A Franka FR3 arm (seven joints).
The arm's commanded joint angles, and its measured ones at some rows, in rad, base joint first. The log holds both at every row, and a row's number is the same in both.
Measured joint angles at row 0:
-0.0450, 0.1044, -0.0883, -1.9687, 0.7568, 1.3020, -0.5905
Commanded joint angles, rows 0 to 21:
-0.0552, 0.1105, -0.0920, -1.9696, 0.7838, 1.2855, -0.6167
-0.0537, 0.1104, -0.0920, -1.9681, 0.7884, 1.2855, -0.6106
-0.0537, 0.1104, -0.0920, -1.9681, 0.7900, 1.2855, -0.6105
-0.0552, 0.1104, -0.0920, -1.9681, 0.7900, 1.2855, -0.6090
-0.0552, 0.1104, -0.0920, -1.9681, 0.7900, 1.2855, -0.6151
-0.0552, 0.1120, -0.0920, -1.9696, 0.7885, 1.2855, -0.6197
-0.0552, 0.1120, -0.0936, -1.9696, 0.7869, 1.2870, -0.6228
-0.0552, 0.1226, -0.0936, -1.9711, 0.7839, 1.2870, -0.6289
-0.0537, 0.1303, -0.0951, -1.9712, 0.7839, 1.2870, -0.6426
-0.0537, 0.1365, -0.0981, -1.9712, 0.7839, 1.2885, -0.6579
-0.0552, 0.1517, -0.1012, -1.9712, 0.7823, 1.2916, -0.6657
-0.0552, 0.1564, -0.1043, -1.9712, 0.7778, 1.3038, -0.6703
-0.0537, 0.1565, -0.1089, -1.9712, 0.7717, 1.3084, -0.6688
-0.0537, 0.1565, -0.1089, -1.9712, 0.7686, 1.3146, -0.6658
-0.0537, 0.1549, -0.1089, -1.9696, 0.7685, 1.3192, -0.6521
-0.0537, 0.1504, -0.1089, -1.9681, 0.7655, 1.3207, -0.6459
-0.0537, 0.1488, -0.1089, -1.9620, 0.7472, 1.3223, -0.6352
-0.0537, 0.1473, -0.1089, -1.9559, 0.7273, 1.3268, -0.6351
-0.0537, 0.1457, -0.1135, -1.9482, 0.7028, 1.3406, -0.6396
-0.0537, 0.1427, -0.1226, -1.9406, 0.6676, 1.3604, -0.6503
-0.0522, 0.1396, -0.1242, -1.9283, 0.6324, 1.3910, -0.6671
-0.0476, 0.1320, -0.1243, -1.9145, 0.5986, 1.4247, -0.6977
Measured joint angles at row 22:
-0.0469, 0.1559, -0.1219, -1.9471, 0.6860, 1.3556, -0.6505
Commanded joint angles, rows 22 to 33:
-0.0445, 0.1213, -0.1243, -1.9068, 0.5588, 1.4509, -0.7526
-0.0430, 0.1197, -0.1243, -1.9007, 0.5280, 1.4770, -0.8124
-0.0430, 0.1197, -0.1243, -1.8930, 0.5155, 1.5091, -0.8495
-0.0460, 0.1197, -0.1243, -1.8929, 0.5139, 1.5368, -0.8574
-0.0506, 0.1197, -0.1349, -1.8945, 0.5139, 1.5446, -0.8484
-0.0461, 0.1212, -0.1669, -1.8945, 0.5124, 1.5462, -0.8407
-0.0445, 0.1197, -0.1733, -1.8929, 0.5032, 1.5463, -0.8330
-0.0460, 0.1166, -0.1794, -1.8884, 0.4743, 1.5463, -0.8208
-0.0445, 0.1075, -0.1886, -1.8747, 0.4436, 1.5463, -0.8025
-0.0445, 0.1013, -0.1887, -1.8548, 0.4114, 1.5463, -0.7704
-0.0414, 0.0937, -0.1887, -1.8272, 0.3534, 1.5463, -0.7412
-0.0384, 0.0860, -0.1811, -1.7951, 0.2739, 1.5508, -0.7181
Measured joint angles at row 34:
-0.0471, 0.1227, -0.1930, -1.8641, 0.4256, 1.5413, -0.8012
